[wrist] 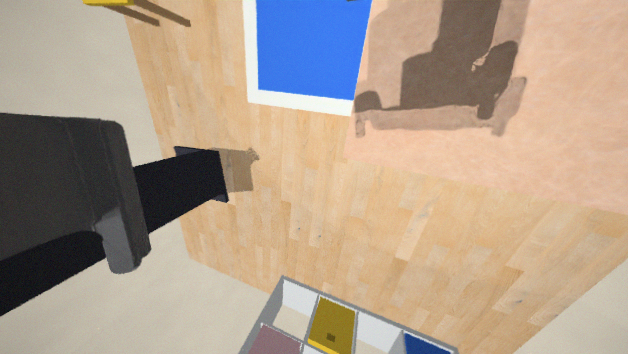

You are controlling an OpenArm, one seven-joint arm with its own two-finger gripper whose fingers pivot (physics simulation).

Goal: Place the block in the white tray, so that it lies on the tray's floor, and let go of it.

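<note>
My gripper is open. One of its dark fingers shows at the left, high above the table, and the other finger is out of view. Its shadow, with two prongs spread wide apart, falls on the salmon-coloured mat at the upper right. The block does not show in the wrist view. A blue panel with a white rim lies at the top centre, against the mat's left edge; I cannot tell whether it is the white tray. Its upper part is cut off by the view.
A long black bar runs in from the left over the wooden table. A grey shelf unit with yellow, pink and blue drawers stands beyond the table edge at the bottom. A yellow object with brown legs is cut off at the top left.
</note>
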